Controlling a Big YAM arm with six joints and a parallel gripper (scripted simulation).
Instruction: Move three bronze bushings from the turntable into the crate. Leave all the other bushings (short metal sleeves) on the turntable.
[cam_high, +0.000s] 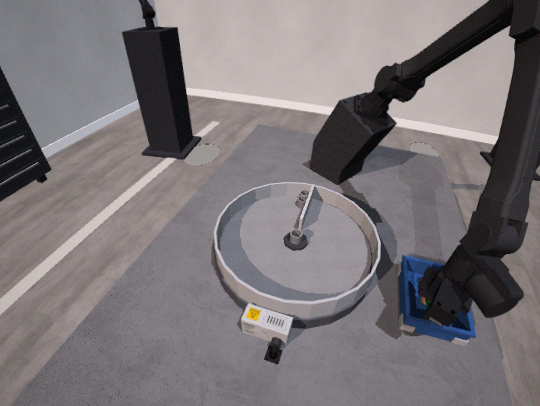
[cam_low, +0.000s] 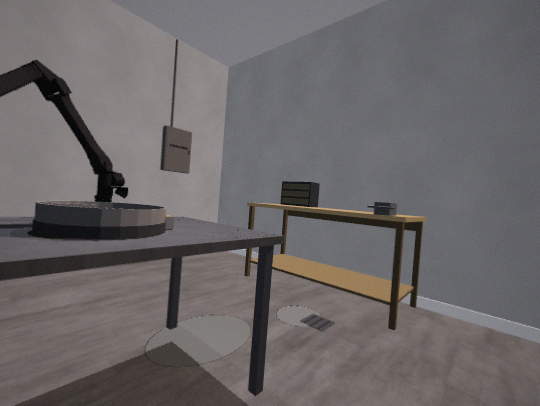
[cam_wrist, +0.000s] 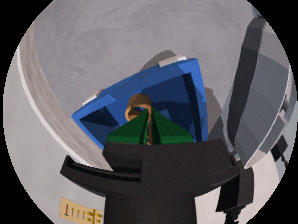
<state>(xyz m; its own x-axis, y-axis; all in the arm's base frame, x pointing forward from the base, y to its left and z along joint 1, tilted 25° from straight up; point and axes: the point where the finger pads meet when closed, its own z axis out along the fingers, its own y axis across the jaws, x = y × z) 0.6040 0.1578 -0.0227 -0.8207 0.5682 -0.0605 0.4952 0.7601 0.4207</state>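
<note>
My gripper is now 40 mm past the blue crate, 20 mm to the right of it and 10 mm above it. Round my hand: round turntable: 330 mm to the right, 140 mm behind, 20 mm above.
</note>
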